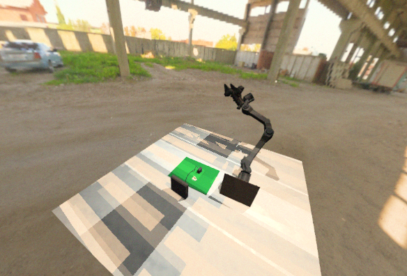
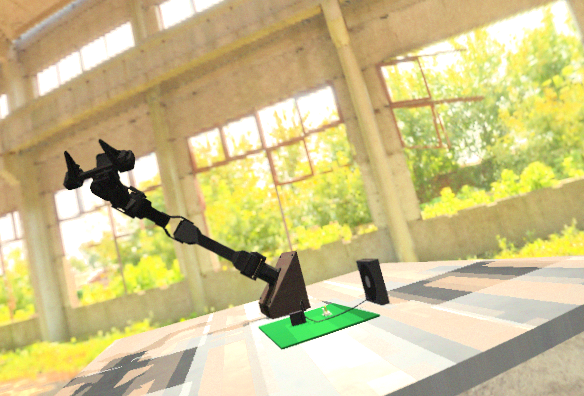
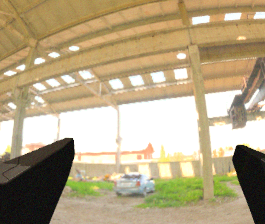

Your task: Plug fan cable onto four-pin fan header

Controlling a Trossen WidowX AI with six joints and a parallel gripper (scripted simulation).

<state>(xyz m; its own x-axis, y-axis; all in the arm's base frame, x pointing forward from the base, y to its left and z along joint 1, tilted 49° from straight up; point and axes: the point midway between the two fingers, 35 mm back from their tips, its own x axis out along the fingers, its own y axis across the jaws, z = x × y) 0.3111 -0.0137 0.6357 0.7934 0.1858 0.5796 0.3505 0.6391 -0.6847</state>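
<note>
My gripper tip is 55 cm above the dark plug, 44 cm to the right of it and 2 cm short of it. From my gripper tip the other things lie so: black fan 65 cm to the left, 51 cm below, 6 cm ahead; then green board 59 cm below, 46 cm to the left, 4 cm ahead.
</note>
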